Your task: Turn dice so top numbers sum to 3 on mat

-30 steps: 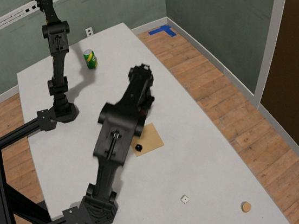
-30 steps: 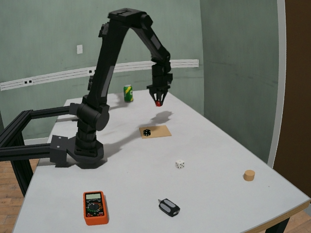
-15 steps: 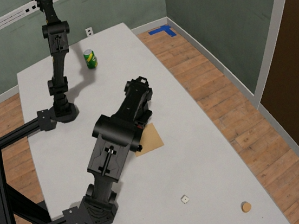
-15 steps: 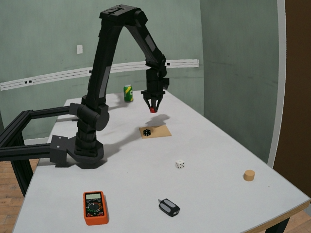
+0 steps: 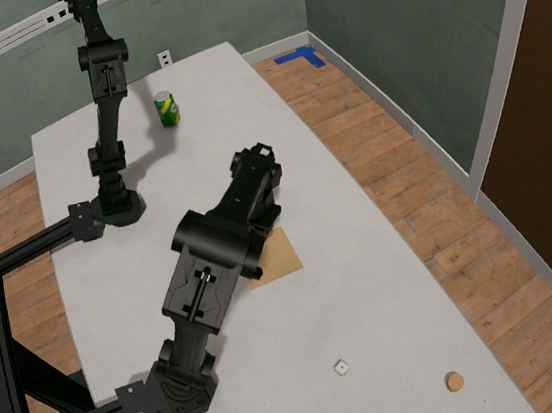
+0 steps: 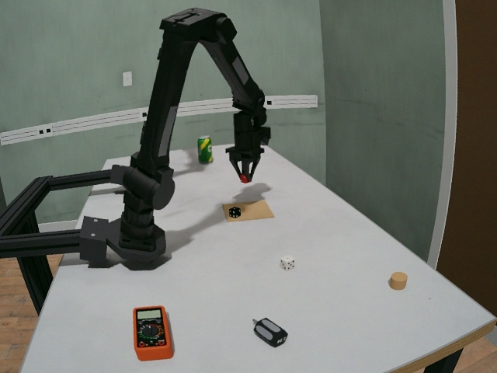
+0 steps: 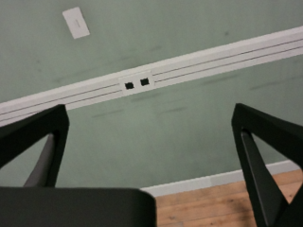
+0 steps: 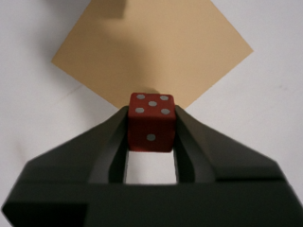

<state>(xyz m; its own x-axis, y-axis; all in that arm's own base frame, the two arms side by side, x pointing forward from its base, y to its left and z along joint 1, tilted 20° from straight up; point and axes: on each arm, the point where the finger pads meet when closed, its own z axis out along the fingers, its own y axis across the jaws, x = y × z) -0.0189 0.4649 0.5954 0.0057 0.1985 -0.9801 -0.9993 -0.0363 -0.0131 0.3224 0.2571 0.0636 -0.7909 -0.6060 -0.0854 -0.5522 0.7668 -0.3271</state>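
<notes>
Now: the tan mat 10 cm below my right hand. The rest, counted from my right hand: black device (60 cm to the right, 9 cm below, 9 cm behind); then cork cylinder (54 cm to the right, 22 cm ahead, 9 cm below); then red die (right at my right hand).
</notes>
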